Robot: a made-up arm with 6 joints.
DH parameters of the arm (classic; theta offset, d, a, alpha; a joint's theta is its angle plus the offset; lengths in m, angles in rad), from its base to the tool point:
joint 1: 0 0.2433 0 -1.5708
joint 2: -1.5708 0 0.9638 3.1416
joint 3: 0 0 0 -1.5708
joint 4: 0 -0.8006 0 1.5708
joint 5: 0 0.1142 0 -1.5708
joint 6: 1.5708 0 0 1.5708
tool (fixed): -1.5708 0 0 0
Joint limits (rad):
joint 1: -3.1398..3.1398
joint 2: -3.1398..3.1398
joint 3: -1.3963..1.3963
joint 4: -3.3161..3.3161
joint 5: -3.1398..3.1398
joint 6: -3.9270..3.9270
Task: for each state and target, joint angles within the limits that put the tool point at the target. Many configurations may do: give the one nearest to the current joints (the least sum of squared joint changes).
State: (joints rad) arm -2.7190 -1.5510 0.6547 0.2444 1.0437 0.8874
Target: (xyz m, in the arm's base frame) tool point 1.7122 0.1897 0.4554
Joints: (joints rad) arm -3.0941 -1.6242 1.1369 0.3241 1.0437 0.8874
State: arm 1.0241 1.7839 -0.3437 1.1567 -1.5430 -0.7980
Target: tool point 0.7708 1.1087 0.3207
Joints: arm 0.9961 0.8827 0.0283 1.1722 -1.5430 -0.7980
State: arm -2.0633 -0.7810 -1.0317 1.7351 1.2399 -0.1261
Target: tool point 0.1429 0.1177 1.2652
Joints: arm -2.2816 -1.0046 -0.4660 1.8503 1.2399 -0.1261
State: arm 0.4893 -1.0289 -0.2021 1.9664 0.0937 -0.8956
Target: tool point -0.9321 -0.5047 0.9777
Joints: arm 0.5370 -1.6406 -0.0799 1.9584 0.0937 -0.8956
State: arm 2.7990 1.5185 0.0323 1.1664 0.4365 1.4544
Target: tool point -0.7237 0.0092 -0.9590
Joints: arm 3.1398 2.0075 0.1092 1.5016 0.4365 1.4544
